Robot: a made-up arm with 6 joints. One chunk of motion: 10 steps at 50 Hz.
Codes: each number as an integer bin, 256 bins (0 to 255) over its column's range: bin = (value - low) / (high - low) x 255, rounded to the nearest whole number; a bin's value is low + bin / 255 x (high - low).
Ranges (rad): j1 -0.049..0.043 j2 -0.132..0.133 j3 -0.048..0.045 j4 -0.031..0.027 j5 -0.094..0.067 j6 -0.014..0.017
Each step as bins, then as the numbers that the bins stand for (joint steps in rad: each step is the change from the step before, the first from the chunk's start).
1 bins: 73 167 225 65 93 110
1 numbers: -0.02266 0.04155 0.03406 -0.01622 -0.03528 -0.00063
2 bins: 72 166 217 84 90 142
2 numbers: -0.02302 0.04051 0.03114 -0.01189 -0.03718 0.00326
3 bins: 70 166 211 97 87 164
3 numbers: -0.02375 0.04051 0.02895 -0.00894 -0.03907 0.00594
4 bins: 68 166 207 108 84 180
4 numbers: -0.02447 0.04051 0.02749 -0.00644 -0.04096 0.00788
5 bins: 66 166 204 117 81 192
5 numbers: -0.02519 0.04051 0.02640 -0.00439 -0.04286 0.00934
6 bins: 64 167 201 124 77 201
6 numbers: -0.02591 0.04155 0.02531 -0.00280 -0.04538 0.01044
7 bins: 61 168 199 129 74 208
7 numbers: -0.02699 0.04259 0.02458 -0.00166 -0.04728 0.01129
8 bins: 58 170 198 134 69 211
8 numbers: -0.02807 0.04467 0.02421 -0.00052 -0.05044 0.01165
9 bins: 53 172 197 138 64 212
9 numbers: -0.02988 0.04675 0.02385 0.00039 -0.05359 0.01177
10 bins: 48 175 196 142 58 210
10 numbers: -0.03168 0.04986 0.02348 0.00130 -0.05738 0.01153
